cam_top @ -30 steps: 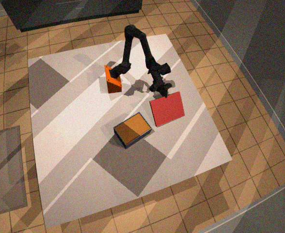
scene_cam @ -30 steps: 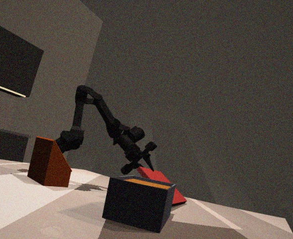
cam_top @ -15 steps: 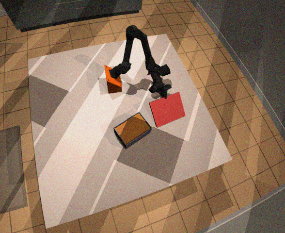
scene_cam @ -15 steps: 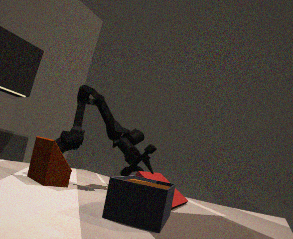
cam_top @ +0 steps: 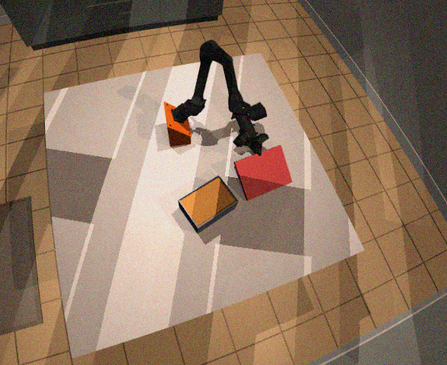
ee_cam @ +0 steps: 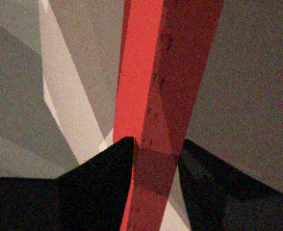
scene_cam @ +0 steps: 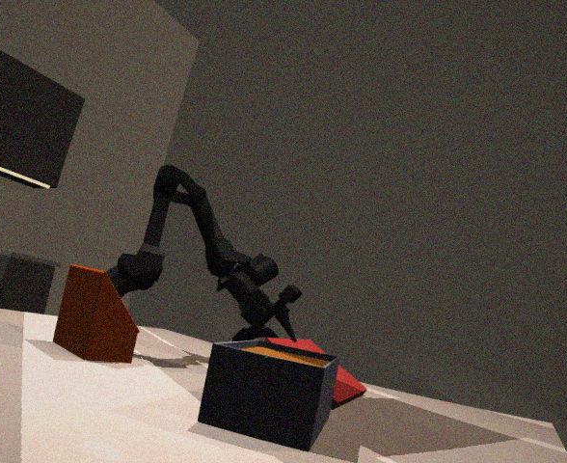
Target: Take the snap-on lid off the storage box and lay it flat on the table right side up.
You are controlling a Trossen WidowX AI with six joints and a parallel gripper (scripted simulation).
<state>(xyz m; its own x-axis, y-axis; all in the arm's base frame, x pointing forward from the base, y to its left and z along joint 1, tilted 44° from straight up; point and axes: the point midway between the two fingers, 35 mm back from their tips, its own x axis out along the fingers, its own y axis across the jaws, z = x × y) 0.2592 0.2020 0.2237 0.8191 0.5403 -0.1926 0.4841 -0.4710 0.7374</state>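
Right now my gripper tip is 7 cm short of the red lid, 1 cm to the right of it and 3 cm above it. The rest, counted from my gripper tip: storage box (15 cm ahead, 29 cm to the right, 4 cm below).
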